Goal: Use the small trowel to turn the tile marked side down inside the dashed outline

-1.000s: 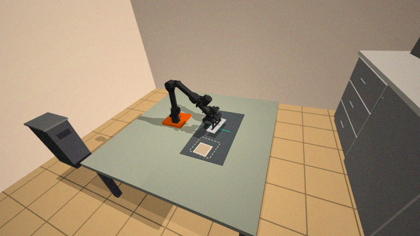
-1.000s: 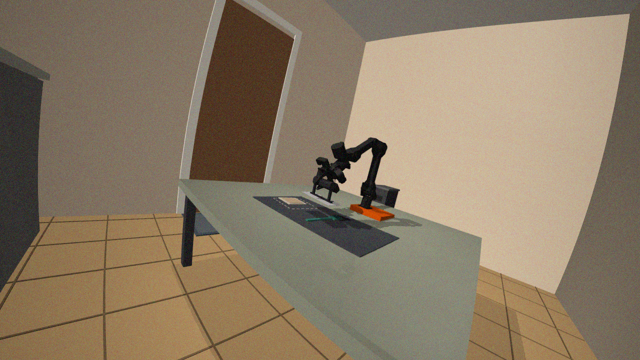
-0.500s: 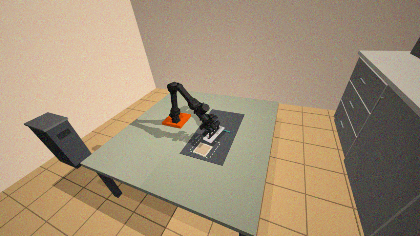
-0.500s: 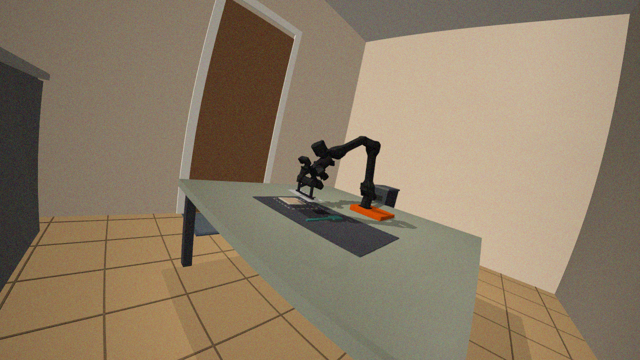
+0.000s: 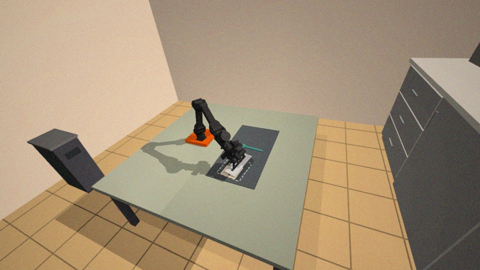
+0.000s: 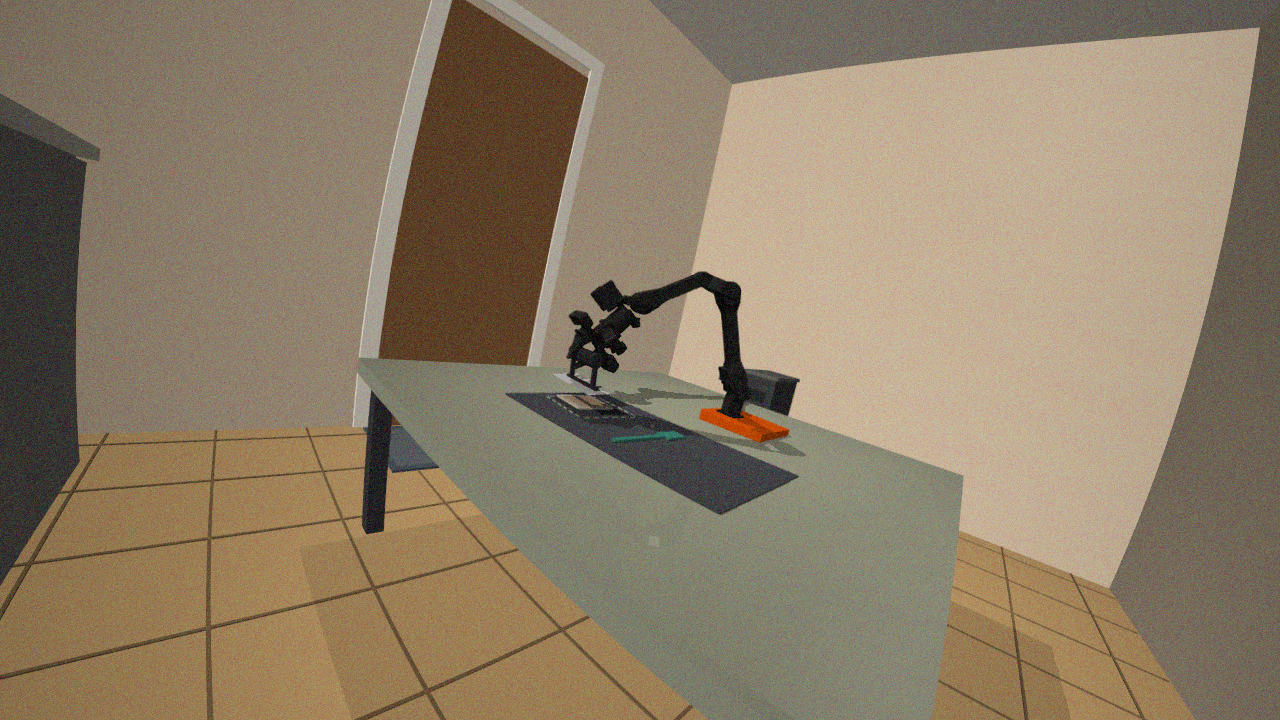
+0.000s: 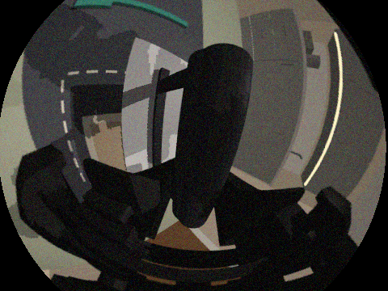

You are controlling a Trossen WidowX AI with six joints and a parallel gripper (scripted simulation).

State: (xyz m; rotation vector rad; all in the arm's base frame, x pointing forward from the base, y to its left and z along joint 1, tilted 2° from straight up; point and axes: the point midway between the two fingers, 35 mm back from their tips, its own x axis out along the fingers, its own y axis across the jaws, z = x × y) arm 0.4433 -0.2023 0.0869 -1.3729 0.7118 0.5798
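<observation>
Right now my gripper tip is 100 mm above the tile and 70 mm past it. Round my gripper tip: dark mat (230 mm to the left, 130 mm below, 60 mm behind); teal trowel (260 mm to the left, 100 mm below, 80 mm behind).
</observation>
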